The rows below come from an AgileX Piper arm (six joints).
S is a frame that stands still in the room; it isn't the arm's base.
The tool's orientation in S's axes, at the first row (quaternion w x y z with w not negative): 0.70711, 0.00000, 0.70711, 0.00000
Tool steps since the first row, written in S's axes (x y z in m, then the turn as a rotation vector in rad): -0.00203, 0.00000, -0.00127, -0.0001, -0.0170, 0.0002; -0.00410, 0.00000, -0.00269, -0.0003, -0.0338, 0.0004; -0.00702, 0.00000, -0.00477, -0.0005, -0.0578, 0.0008; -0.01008, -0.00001, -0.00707, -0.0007, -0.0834, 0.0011; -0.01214, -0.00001, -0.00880, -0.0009, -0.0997, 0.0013; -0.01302, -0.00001, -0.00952, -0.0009, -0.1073, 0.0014
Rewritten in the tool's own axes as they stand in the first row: 0.00127, 0.00000, -0.00203, -0.0002, -0.0170, -0.0001; 0.00269, 0.00000, -0.00410, -0.0004, -0.0338, -0.0003; 0.00477, 0.00000, -0.00702, -0.0008, -0.0578, -0.0005; 0.00707, -0.00001, -0.01008, -0.0011, -0.0834, -0.0007; 0.00880, -0.00001, -0.01214, -0.0013, -0.0997, -0.0009; 0.00952, -0.00001, -0.01302, -0.0014, -0.1073, -0.0009
